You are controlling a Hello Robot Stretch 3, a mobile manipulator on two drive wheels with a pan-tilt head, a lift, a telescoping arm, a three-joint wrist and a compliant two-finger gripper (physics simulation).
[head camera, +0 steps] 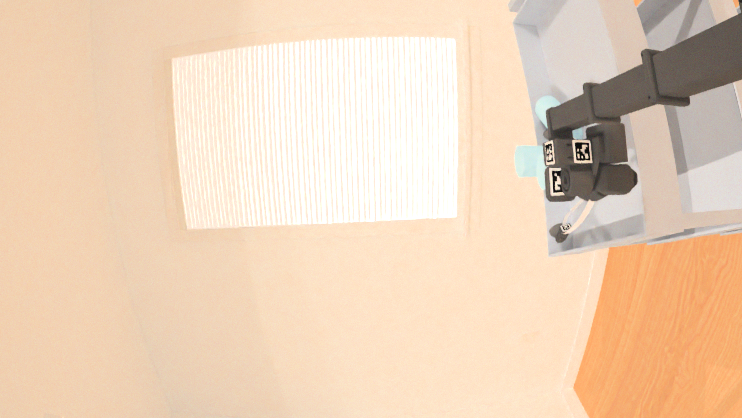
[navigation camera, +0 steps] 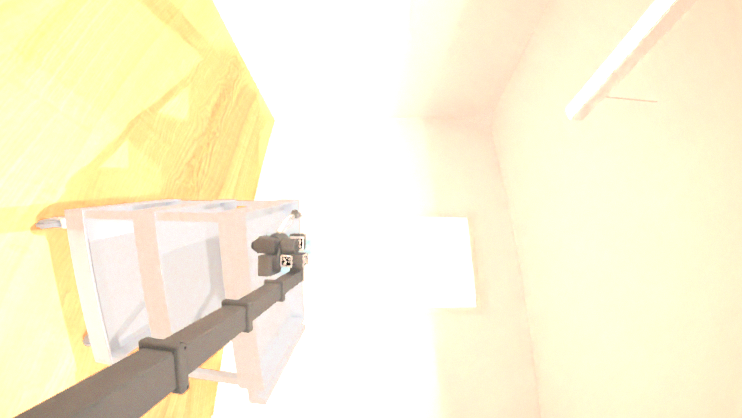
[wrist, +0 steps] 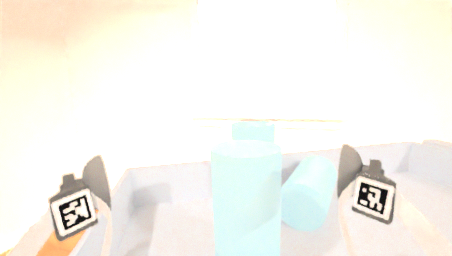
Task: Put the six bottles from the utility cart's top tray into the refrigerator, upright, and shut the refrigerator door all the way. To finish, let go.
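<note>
One pale-blue bottle stands upright in the cart's top tray, between the fingertips in the wrist view. A second upright bottle stands behind it. A third bottle lies on its side to the right in the wrist view, near the far wall. My gripper is open, low over the tray, with the front bottle left of centre and the fingers wide around it. The wrist hides part of the bottles in the head view. The refrigerator does not show.
The cart's lower shelves show below the top tray. My arm reaches across the cart. A bright ribbed panel is on the wall behind it. Wooden floor lies beside the cart. A long light bar is on the right.
</note>
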